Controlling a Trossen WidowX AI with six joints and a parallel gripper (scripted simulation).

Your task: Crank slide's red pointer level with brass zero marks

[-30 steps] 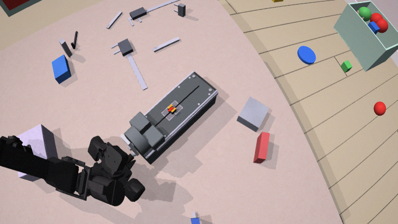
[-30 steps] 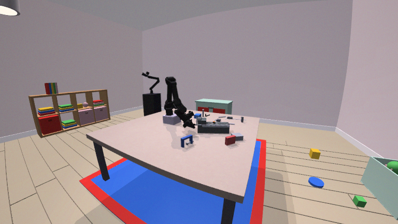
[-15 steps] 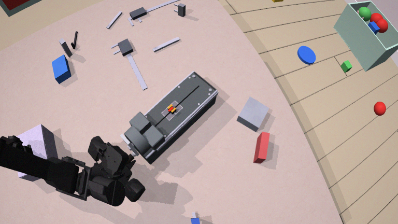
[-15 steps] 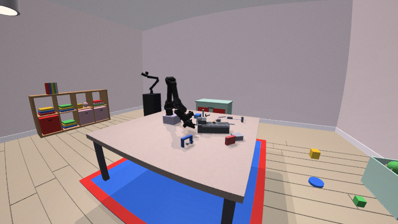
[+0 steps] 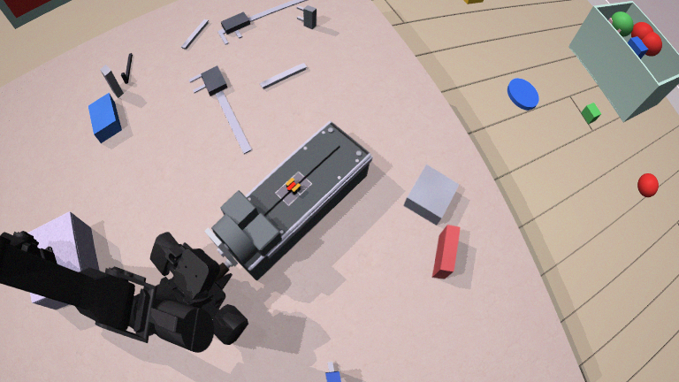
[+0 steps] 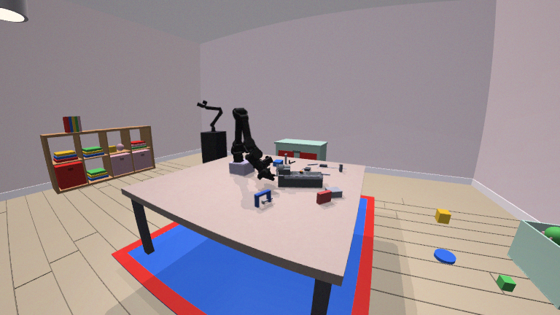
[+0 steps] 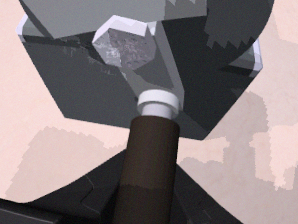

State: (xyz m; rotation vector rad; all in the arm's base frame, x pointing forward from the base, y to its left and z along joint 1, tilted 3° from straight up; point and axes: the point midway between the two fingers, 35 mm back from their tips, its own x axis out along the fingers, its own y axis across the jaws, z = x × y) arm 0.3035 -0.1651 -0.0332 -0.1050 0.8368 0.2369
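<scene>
The dark brown crank handle lies 30 mm above my gripper tip, 20 mm behind it and 10 mm to the right of it. From my gripper tip the other things lie so: red pointer (150 mm ahead, 50 mm to the left, 50 mm above); red block (310 mm ahead, 160 mm to the right); grey block (350 mm ahead, 60 mm to the right, 10 mm below).
</scene>
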